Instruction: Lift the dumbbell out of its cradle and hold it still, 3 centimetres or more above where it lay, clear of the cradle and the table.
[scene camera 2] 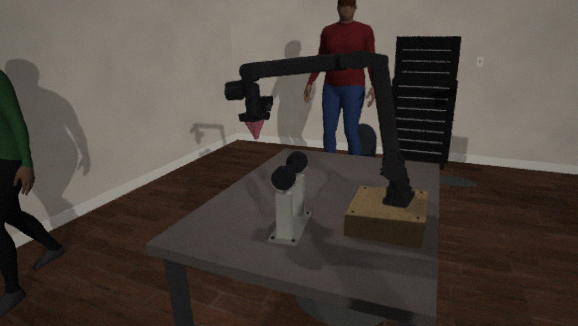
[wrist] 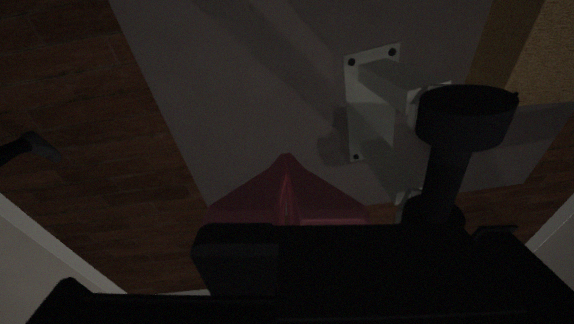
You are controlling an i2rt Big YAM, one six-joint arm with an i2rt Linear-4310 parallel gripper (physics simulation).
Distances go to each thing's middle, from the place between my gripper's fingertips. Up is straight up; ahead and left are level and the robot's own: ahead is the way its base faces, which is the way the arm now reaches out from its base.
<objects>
The black dumbbell (scene camera 2: pixel 283 177) is 200 mm behind my hand, 60 mm to the left of it and 60 mm below it. From my hand the other things lie so: pale cradle (scene camera 2: pixel 291 219) 200 mm behind, 60 mm to the left, 180 mm below.
</objects>
